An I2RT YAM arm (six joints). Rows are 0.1 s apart.
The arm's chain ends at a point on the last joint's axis. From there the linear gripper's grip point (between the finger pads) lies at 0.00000 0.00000 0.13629 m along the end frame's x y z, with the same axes.
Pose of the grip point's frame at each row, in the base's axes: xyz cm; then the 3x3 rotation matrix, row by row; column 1 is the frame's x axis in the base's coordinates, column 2 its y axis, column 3 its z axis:
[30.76, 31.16, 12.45], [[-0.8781, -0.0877, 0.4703], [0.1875, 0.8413, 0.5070], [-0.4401, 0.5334, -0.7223]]
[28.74, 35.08, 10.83], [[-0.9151, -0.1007, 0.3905], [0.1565, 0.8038, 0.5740], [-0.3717, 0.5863, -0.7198]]
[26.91, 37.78, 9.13], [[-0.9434, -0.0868, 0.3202], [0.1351, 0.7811, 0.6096], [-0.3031, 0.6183, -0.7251]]
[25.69, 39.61, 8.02], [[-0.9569, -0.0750, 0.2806], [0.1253, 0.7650, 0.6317], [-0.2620, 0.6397, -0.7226]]
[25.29, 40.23, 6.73], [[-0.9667, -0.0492, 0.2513], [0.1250, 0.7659, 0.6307], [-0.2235, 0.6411, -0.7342]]
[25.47, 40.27, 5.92], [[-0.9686, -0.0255, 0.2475], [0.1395, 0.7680, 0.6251], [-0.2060, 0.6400, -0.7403]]
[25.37, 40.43, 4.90], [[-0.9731, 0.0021, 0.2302], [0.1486, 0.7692, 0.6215], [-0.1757, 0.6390, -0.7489]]
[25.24, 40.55, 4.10], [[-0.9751, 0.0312, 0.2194], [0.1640, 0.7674, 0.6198], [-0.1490, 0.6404, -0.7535]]
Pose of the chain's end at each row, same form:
[24.35, 24.25, 22.29], [[-0.8781, -0.0877, 0.4703], [0.1875, 0.8413, 0.5070], [-0.4401, 0.5334, -0.7223]]
[23.42, 27.26, 20.64], [[-0.9151, -0.1007, 0.3905], [0.1565, 0.8038, 0.5740], [-0.3717, 0.5863, -0.7198]]
[22.55, 29.47, 19.01], [[-0.9434, -0.0868, 0.3202], [0.1351, 0.7811, 0.6096], [-0.3031, 0.6183, -0.7251]]
[21.87, 31.00, 17.87], [[-0.9569, -0.0750, 0.2806], [0.1253, 0.7650, 0.6317], [-0.2620, 0.6397, -0.7226]]
[21.87, 31.63, 16.74], [[-0.9667, -0.0492, 0.2513], [0.1250, 0.7659, 0.6307], [-0.2235, 0.6411, -0.7342]]
[22.10, 31.75, 16.01], [[-0.9686, -0.0255, 0.2475], [0.1395, 0.7680, 0.6251], [-0.2060, 0.6400, -0.7403]]
[22.23, 31.96, 15.11], [[-0.9731, 0.0021, 0.2302], [0.1486, 0.7692, 0.6215], [-0.1757, 0.6390, -0.7489]]
[22.25, 32.10, 14.37], [[-0.9751, 0.0312, 0.2194], [0.1640, 0.7674, 0.6198], [-0.1490, 0.6404, -0.7535]]

